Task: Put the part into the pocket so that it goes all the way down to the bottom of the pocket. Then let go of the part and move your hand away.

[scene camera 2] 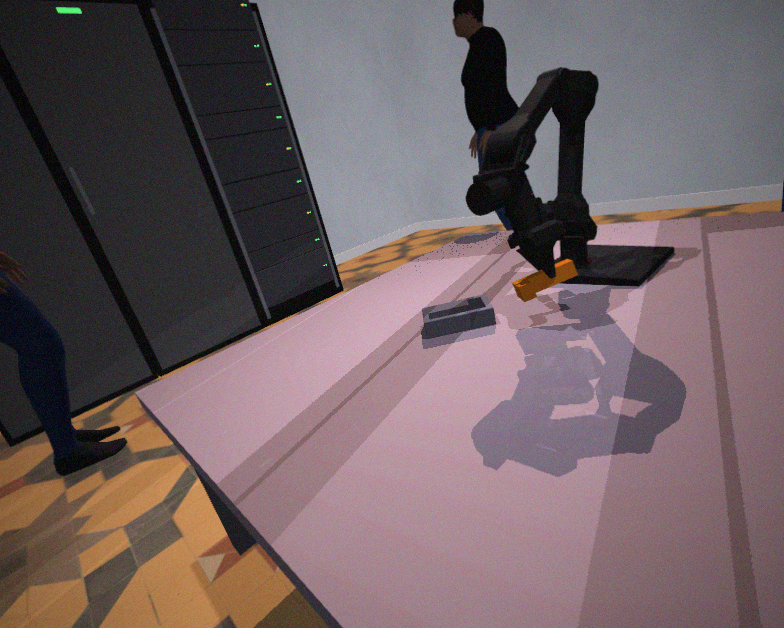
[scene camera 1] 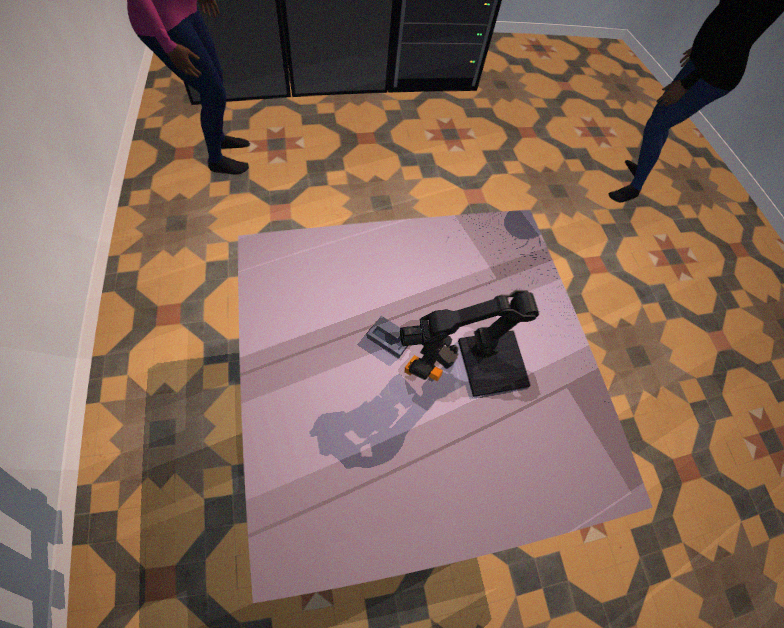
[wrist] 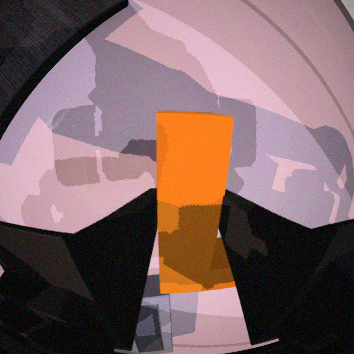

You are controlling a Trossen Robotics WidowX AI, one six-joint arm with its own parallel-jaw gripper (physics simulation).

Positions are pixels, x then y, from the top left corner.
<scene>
The gripper shows in scene camera 2 (550, 277), in scene camera 1 (428, 370) and in the wrist view (186, 195).
</scene>
